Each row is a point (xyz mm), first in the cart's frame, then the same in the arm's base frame.
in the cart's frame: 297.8 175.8 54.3
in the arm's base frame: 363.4 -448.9 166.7
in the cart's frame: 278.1 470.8 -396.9
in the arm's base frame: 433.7 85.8 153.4
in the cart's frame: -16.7 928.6 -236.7
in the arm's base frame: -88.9 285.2 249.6
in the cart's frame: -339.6 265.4 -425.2
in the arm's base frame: 149.5 42.0 -431.3
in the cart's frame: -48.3 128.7 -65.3
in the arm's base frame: 223.2 -350.9 -160.5
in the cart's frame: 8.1 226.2 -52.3
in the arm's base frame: 201.9 -304.8 -59.1
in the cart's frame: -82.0 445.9 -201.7
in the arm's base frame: 105.3 -41.5 -57.1
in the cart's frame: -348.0 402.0 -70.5
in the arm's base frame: -116.9 -141.7 -231.7
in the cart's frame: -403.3 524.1 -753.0
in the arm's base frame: 144.4 463.8 -452.7
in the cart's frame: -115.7 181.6 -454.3
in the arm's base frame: 357.4 -12.6 -322.5
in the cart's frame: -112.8 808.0 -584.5
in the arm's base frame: 96.3 484.7 -16.1
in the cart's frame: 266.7 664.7 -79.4
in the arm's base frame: 154.7 -32.7 369.4
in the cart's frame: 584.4 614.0 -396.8
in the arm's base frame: 560.1 144.4 461.5
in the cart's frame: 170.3 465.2 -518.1
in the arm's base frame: 429.8 186.3 26.0
